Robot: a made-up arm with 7 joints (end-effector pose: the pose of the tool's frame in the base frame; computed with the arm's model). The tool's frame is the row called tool. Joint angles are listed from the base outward.
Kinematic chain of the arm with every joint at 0, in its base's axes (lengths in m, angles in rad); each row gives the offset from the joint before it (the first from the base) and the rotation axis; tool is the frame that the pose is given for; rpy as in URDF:
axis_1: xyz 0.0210 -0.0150 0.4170 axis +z
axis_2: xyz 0.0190 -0.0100 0.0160 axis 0 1 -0.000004
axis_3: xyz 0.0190 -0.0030 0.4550 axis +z
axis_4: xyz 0.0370 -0.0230 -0.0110 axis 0 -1 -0.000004
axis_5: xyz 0.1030 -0.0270 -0.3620 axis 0 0.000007 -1
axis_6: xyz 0.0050 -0.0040 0.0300 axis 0 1 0.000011
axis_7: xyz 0.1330 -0.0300 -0.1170 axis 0 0.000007 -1
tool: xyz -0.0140 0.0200 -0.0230 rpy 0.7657 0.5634 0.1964
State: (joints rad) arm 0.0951 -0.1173 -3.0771 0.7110 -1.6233 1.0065 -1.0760
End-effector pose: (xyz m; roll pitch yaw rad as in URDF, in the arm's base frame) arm -0.4364 0.0012 0.5376 2.4102 1.0269 0.9122
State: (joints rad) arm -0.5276 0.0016 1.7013 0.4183 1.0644 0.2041 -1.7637
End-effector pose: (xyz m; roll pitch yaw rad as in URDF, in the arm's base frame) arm 0.3169 0.1994 0.4680 0.6204 0.2244 2.0501
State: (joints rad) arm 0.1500 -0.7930 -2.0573 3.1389 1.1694 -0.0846 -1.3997
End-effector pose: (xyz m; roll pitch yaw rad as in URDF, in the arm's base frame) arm -0.6956 0.0167 0.9909 2.8152 -0.9829 1.5995
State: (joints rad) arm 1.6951 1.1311 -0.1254 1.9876 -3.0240 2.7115 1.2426
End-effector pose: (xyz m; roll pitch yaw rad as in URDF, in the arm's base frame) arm 0.0078 0.8224 0.6243 -2.8910 -0.7009 2.9258
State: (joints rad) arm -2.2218 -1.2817 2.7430 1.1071 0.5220 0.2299 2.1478
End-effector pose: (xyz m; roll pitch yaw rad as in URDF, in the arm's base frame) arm 0.5884 0.1670 0.1077 0.7753 0.1313 -1.7461
